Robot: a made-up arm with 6 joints.
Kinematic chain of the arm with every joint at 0, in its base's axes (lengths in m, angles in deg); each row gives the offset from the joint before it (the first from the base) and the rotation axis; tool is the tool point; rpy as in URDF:
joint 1: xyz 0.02 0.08 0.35 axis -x
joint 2: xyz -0.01 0 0.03 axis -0.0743 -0.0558 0.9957
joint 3: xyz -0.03 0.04 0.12 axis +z
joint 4: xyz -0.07 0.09 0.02 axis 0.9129 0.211 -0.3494
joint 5: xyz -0.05 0.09 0 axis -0.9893 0.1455 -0.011
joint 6: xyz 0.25 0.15 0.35 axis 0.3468 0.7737 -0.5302
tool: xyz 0.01 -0.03 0.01 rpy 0 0 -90
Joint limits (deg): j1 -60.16..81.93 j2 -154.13..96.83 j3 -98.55..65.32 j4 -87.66..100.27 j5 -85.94..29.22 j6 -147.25..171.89
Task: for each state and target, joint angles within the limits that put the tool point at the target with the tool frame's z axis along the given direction. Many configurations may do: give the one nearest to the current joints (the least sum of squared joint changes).
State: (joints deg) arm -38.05 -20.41 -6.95 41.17 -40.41 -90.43
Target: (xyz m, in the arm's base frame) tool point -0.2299 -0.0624 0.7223 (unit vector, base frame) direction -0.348 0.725 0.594
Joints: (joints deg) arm -10.15 -44.18 -47.20 49.75 -34.77 -61.19
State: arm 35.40 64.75 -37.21 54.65 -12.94 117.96
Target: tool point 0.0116 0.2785 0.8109 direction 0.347 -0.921 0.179
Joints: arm 33.50 58.42 -67.10 26.63 -33.21 82.85
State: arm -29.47 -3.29 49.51 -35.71 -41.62 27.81
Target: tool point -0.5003 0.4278 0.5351 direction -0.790 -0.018 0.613
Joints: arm 13.25 4.19 50.98 -64.07 -13.58 -18.45
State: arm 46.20 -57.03 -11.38 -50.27 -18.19 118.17
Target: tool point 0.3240 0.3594 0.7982 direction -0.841 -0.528 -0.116
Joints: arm 34.39 -70.22 -16.23 -21.36 -26.85 140.00
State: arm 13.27 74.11 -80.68 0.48 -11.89 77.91
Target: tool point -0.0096 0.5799 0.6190 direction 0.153 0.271 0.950
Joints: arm 46.17 83.09 -84.38 -12.46 -33.92 26.46
